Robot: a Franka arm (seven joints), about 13 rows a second.
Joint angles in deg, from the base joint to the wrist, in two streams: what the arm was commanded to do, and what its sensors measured. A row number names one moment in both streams.
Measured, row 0:
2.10 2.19 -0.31 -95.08 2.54 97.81 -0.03
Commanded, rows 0 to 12:
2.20 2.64 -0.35 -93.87 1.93 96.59 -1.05
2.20 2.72 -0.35 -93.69 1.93 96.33 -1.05
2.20 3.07 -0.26 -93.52 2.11 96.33 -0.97
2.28 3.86 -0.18 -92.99 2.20 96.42 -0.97
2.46 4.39 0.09 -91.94 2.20 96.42 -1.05
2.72 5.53 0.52 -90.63 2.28 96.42 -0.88
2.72 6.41 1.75 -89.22 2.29 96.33 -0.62
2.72 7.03 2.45 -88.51 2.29 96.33 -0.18
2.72 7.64 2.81 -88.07 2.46 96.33 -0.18
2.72 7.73 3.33 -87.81 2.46 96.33 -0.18
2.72 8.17 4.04 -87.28 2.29 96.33 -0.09
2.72 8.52 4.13 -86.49 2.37 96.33 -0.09
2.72 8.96 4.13 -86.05 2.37 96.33 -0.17
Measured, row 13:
2.59 7.28 4.05 -89.19 2.54 97.67 -0.03
